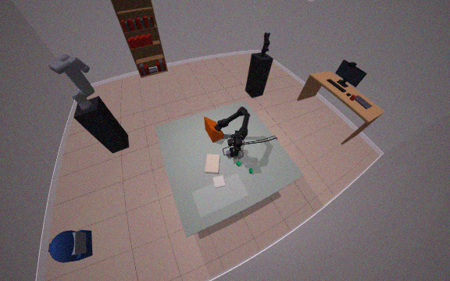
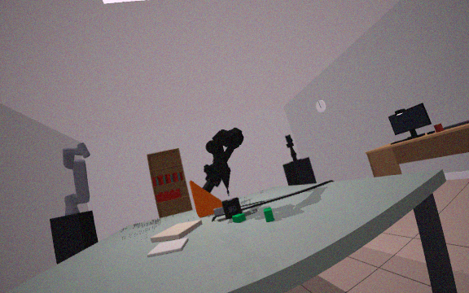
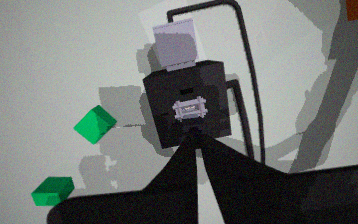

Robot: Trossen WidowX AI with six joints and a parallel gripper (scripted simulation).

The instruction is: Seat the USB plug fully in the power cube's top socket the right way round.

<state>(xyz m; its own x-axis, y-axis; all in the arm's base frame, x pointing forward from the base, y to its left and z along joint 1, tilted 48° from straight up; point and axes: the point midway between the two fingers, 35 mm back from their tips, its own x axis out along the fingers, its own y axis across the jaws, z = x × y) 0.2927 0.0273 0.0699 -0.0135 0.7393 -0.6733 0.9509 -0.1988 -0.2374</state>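
The silver USB plug lies 2 cm below my gripper tip. The rest, counted from my gripper tip: green block: 13 cm ahead, 2 cm to the right, 12 cm below.
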